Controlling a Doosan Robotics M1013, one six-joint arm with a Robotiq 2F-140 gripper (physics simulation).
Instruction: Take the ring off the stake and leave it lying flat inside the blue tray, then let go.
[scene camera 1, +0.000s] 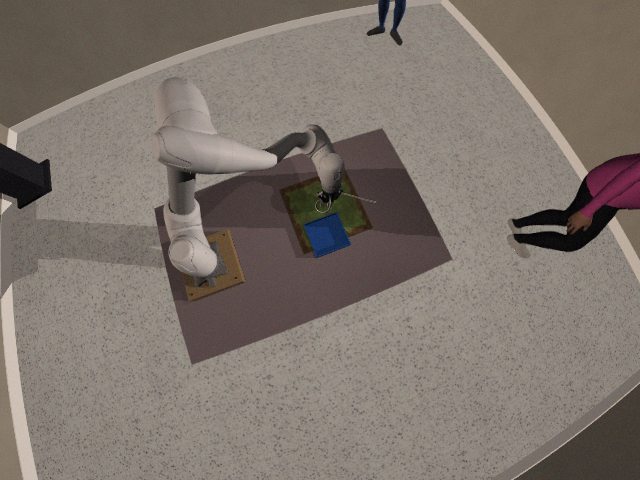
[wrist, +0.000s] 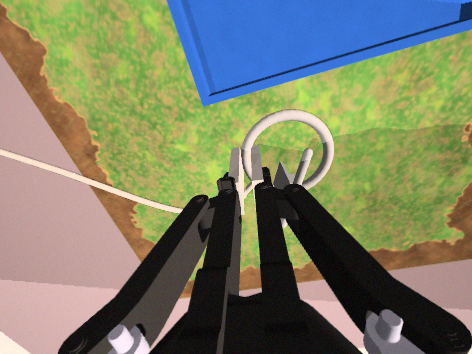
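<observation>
The white ring (scene camera 1: 323, 212) (wrist: 291, 115) sits beside the blue tray (scene camera 1: 333, 249) (wrist: 300, 73). My gripper (scene camera 1: 329, 198) (wrist: 247, 159) is shut on the ring's near-left side in the wrist view, with its tube between the two pale pads. The slim white stake (wrist: 302, 167) rises inside the ring's opening in the wrist view, near its right side. A small grey pointed plate shows beside the stake. The stake's foot is hidden behind the right finger. How high the ring is on the stake is hard to tell.
A thin white rod (scene camera 1: 359, 197) (wrist: 125, 194) runs out past the fingers. A green mat with a brown border (scene camera 1: 297, 227) (wrist: 400, 90) lies under the tray. A wooden board (scene camera 1: 236, 266) is by the arm's base. Two people stand on the floor outside the large mat.
</observation>
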